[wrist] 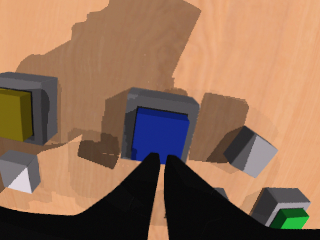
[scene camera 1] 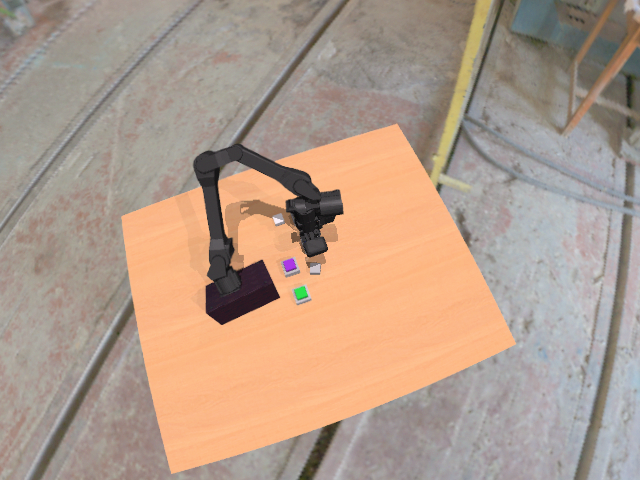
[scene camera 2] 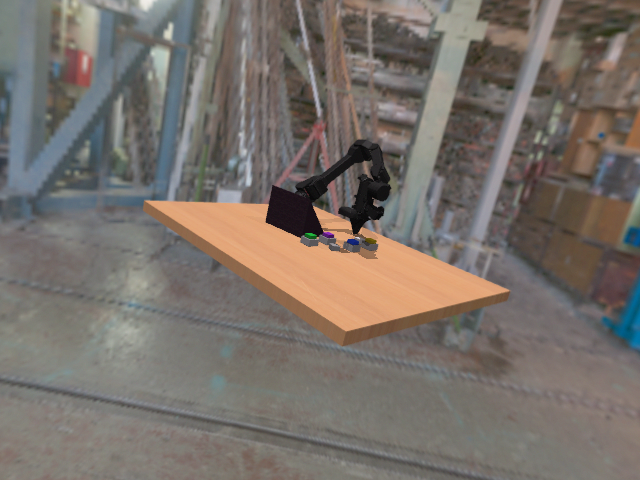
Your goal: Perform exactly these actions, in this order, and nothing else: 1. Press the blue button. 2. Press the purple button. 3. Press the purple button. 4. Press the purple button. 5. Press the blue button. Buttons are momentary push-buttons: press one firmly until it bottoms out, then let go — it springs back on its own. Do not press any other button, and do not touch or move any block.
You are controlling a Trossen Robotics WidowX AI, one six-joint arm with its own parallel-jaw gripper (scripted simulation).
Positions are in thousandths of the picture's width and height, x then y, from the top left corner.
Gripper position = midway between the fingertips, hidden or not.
Labels:
My gripper shows in the wrist view (505, 673), in scene camera 1 (484, 495) and in scene camera 2 (555, 489).

